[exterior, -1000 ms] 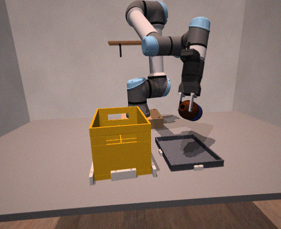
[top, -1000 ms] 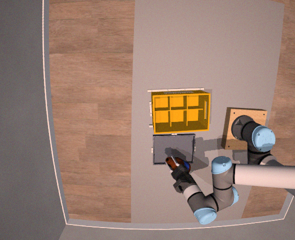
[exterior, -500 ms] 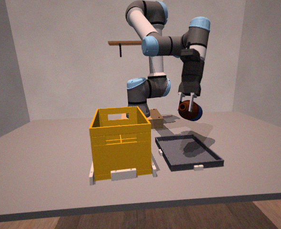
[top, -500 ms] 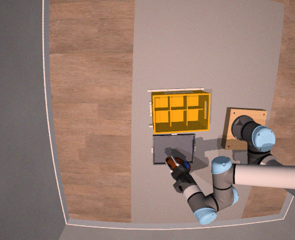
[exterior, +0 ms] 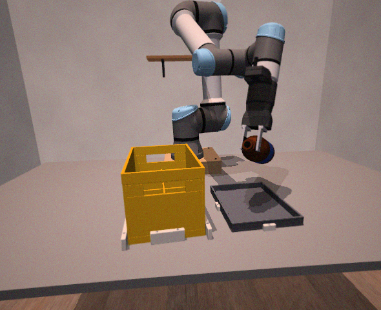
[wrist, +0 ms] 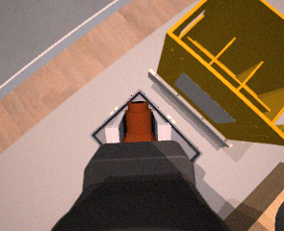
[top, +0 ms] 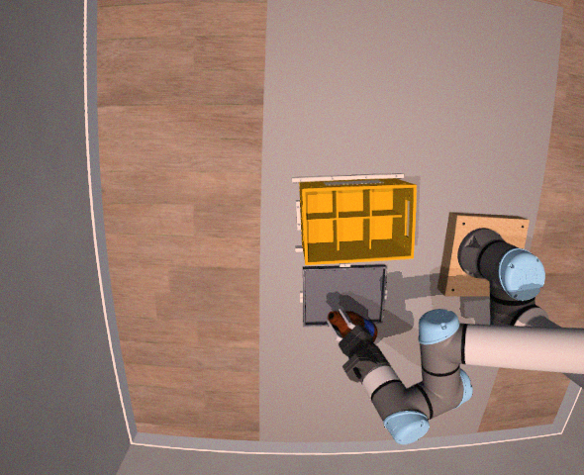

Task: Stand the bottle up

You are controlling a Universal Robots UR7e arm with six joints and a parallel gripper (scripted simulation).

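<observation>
The brown bottle is 3 cm behind my hand, 3 cm to the left of it and 2 cm below it. Round my hand: yellow crate 9 cm behind, 23 cm to the right, 12 cm below; then dark grey tray 4 cm behind, 3 cm to the left, 19 cm below.
</observation>
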